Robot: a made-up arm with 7 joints. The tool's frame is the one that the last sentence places.
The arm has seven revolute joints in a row. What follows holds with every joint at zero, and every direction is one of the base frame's. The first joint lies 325.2 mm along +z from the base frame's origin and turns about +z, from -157.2 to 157.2 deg. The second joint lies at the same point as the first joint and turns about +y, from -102.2 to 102.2 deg. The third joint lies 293.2 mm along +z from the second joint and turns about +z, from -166.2 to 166.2 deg. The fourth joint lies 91.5 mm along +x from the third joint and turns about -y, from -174.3 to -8.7 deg. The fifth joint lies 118.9 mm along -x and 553.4 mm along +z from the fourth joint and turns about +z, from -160.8 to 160.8 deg. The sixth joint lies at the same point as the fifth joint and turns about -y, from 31.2 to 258.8 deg. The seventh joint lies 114.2 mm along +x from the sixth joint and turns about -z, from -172.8 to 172.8 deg. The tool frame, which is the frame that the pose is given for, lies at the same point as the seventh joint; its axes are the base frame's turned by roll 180, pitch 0 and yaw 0 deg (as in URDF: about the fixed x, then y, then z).
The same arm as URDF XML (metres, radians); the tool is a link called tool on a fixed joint. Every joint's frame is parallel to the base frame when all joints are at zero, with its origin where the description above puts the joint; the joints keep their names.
<robot name="arm">
<joint name="tool_joint" type="fixed"><parent link="link7"/><child link="tool"/><origin xyz="0 0 0" rpy="3.1416 0 0"/></joint>
<joint name="joint 7" type="revolute"><parent link="link6"/><child link="link7"/><origin xyz="0.1142 0 0" rpy="0 0 0"/><axis xyz="0 0 -1"/><limit lower="-3.0159" upper="3.0159"/></joint>
<joint name="joint 6" type="revolute"><parent link="link5"/><child link="link6"/><origin xyz="0 0 0" rpy="0 0 0"/><axis xyz="0 -1 0"/><limit lower="0.5445" upper="4.5169"/></joint>
<joint name="joint 5" type="revolute"><parent link="link4"/><child link="link5"/><origin xyz="-0.1189 0 0.5534" rpy="0 0 0"/><axis xyz="0 0 1"/><limit lower="-2.8065" upper="2.8065"/></joint>
<joint name="joint 4" type="revolute"><parent link="link3"/><child link="link4"/><origin xyz="0.0915 0 0" rpy="0 0 0"/><axis xyz="0 -1 0"/><limit lower="-3.0421" upper="-0.1518"/></joint>
<joint name="joint 3" type="revolute"><parent link="link2"/><child link="link3"/><origin xyz="0 0 0.2932" rpy="0 0 0"/><axis xyz="0 0 1"/><limit lower="-2.9007" upper="2.9007"/></joint>
<joint name="joint 2" type="revolute"><parent link="link1"/><child link="link2"/><origin xyz="0 0 0" rpy="0 0 0"/><axis xyz="0 1 0"/><limit lower="-1.7837" upper="1.7837"/></joint>
<joint name="joint 1" type="revolute"><parent link="base_link"/><child link="link1"/><origin xyz="0 0 0.3252" rpy="0 0 0"/><axis xyz="0 0 1"/><limit lower="-2.7437" upper="2.7437"/></joint>
<link name="base_link"/>
<link name="link1"/>
<link name="link2"/>
<link name="link3"/>
<link name="link4"/>
<link name="link5"/>
<link name="link6"/>
<link name="link7"/>
<link name="tool"/>
</robot>

